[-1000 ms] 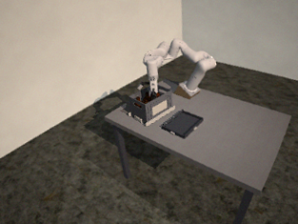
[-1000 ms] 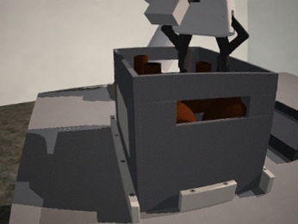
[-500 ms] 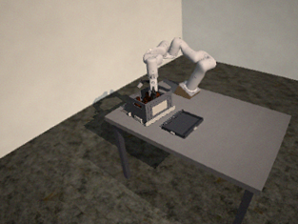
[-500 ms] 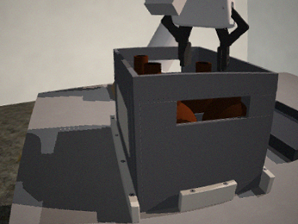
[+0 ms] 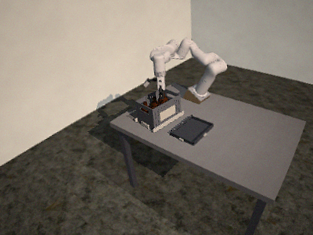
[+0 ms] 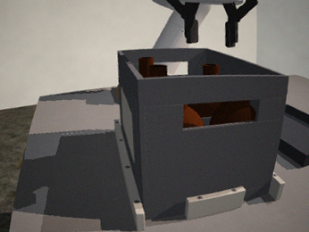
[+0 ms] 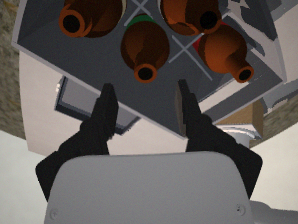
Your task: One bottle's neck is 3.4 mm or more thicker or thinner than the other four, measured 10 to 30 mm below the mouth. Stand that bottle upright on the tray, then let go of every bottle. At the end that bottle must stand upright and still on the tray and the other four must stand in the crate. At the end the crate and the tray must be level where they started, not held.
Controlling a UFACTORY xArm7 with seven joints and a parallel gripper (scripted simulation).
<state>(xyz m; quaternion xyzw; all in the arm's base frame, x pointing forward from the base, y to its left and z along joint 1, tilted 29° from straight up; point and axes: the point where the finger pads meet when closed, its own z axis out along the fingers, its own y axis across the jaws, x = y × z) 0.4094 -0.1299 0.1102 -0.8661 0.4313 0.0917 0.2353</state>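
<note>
Right now the dark grey crate is 1 cm behind my hand, 4 cm to the right of it and 13 cm below it. Also, from my hand: dark flat tray 1 cm behind, 25 cm to the left, 20 cm below; then glass bottle 10 cm behind, 7 cm to the right, 13 cm below.
</note>
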